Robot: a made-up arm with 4 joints.
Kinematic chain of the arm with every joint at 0, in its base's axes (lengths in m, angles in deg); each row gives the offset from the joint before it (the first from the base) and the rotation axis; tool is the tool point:
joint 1: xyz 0 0 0.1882 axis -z
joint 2: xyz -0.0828 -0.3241 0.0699 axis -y
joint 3: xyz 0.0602 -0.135 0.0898 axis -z
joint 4: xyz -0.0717 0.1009 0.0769 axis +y
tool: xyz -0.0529 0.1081 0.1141
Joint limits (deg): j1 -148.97..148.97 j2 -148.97..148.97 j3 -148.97..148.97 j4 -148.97..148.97
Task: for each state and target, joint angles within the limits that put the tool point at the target. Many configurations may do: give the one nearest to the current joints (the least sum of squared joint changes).
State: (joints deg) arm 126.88 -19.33 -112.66 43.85
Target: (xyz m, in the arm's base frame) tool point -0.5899 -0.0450 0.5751
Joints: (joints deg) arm 77.87 -23.26 -104.69 22.65
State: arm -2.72 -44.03 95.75 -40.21
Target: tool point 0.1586 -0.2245 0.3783
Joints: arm 5.03 -23.89 69.32 -42.35
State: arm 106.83 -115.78 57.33 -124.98
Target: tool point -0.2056 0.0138 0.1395
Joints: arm 84.38 -101.76 46.66 -113.93
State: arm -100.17 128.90 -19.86 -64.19
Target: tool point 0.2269 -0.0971 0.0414
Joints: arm -87.76 147.26 6.07 -56.68
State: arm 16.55 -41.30 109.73 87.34
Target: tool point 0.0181 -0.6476 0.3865
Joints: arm 15.95 -24.21 128.54 84.02
